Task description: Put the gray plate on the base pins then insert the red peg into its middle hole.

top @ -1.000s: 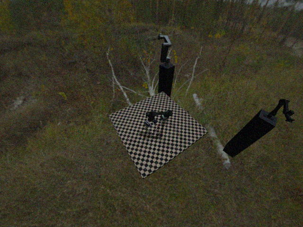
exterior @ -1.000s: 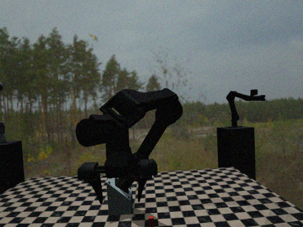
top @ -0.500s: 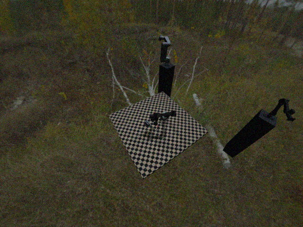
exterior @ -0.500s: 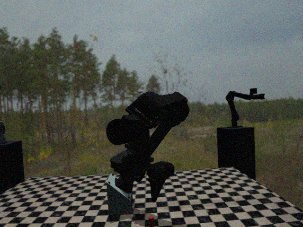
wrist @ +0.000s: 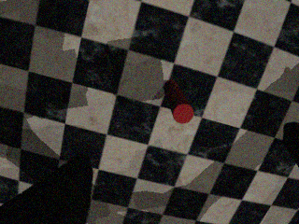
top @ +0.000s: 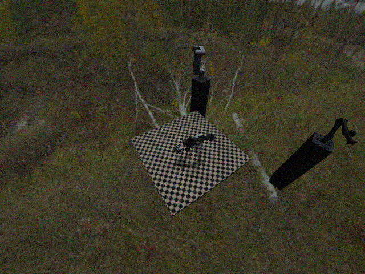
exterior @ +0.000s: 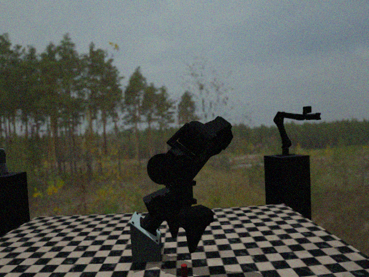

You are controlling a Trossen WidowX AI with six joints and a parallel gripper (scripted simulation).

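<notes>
My gripper tip is now 1 cm past the red peg and 9 cm above it. From my gripper tip the other things lie so: gray plate 6 cm ahead, 18 cm to the right, 9 cm below; gray base 6 cm ahead, 18 cm to the right, 12 cm below.
</notes>
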